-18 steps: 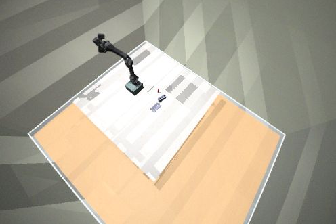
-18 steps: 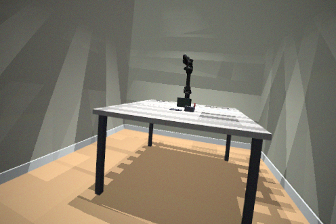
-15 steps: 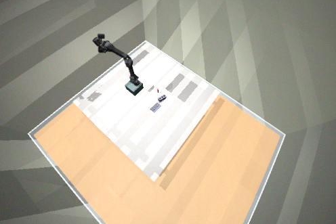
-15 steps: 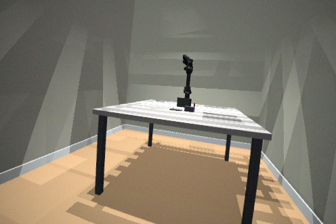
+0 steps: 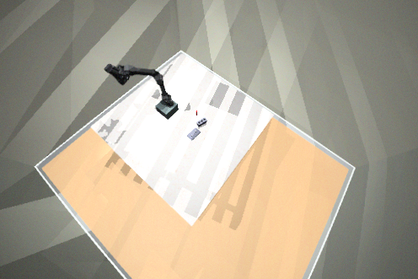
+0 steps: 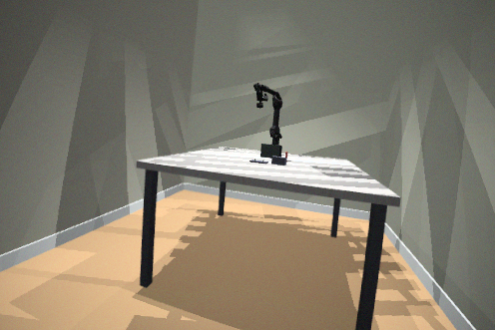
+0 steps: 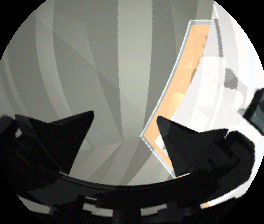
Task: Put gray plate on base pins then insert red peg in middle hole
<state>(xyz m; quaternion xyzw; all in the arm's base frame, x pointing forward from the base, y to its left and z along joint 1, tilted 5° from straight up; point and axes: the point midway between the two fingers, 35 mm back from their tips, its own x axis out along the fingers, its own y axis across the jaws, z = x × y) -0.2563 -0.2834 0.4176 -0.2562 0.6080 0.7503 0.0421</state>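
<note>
Now: gripper tip 64 cm short of the gray plate, 43 cm to the right of it and 45 cm above it. Round my gripper tip: base (67 cm ahead, 30 cm to the left, 47 cm below); red peg (53 cm ahead, 45 cm to the left, 44 cm below).
</note>
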